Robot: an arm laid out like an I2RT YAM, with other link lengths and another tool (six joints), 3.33 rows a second.
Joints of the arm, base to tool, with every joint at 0 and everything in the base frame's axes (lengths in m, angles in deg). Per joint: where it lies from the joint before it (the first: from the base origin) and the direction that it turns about. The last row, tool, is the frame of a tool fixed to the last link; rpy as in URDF.
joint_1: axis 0 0 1 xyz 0 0 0.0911
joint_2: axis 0 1 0 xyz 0.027 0.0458 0.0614
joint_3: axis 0 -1 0 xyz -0.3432 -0.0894 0
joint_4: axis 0 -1 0 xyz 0.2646 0.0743 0.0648
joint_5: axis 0 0 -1 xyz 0.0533 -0.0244 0.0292
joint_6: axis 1 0 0 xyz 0.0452 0 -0.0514
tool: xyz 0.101 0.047 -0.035 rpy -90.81 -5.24 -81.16
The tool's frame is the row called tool.
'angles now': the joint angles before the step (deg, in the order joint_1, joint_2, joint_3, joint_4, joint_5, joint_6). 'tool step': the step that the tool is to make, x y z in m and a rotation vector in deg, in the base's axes. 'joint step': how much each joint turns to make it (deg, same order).
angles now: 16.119, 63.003, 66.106, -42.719, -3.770, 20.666
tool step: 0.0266, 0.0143, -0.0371, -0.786, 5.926, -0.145
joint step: 1.414, 6.703, -2.368, 3.279, 0.497, 1.765
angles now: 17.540, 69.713, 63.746, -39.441, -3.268, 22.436
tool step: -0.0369, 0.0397, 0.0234, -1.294, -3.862, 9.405
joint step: 12.161, -1.952, 3.252, -2.187, 3.875, -0.060
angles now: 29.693, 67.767, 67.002, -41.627, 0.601, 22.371
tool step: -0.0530, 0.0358, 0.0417, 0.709, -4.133, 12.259
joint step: 13.410, -1.337, 7.063, -4.640, 2.091, -0.684
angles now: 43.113, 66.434, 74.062, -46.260, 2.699, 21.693
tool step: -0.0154, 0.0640, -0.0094, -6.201, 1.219, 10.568
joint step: 11.707, 10.293, 7.109, -2.170, 2.923, -1.623
